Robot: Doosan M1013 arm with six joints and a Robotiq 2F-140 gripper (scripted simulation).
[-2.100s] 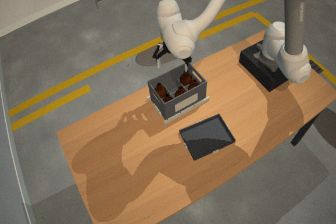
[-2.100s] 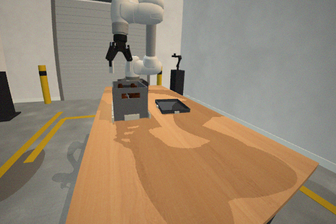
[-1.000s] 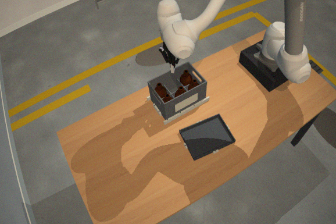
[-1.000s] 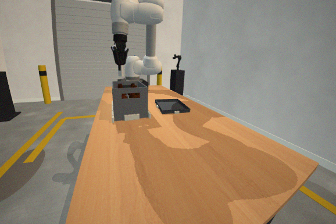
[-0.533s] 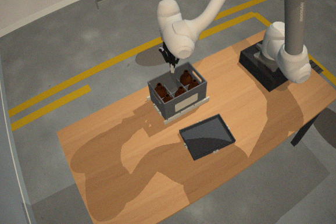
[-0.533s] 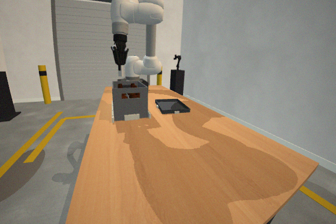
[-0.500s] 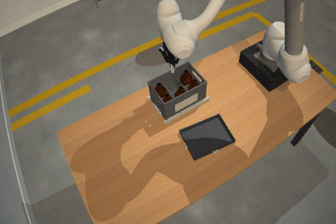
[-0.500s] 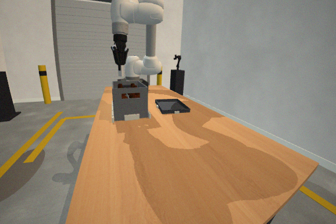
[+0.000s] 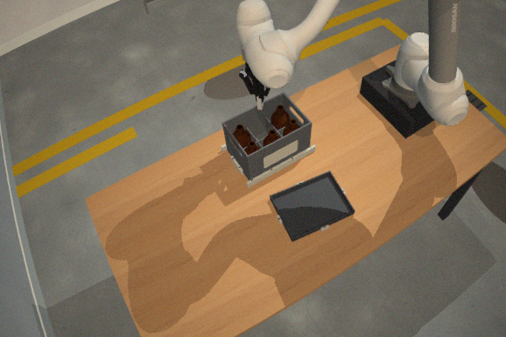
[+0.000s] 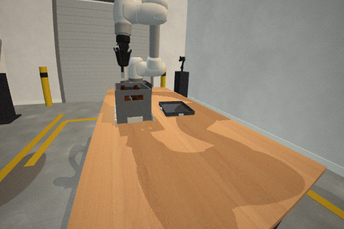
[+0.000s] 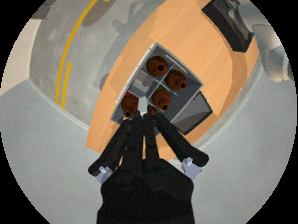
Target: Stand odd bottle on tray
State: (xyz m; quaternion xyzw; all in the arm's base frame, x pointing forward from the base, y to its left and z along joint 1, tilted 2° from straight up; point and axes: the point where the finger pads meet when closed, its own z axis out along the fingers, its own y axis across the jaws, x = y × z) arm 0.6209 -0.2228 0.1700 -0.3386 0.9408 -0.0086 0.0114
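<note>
Right now my hand is 170 mm above the grey crate and 40 mm to the right of it. From my hand the other things lie so: dark tray 340 mm to the left, 240 mm below, 40 mm ahead; then glass bottle 170 mm below, 80 mm to the left, 10 mm ahead.
</note>
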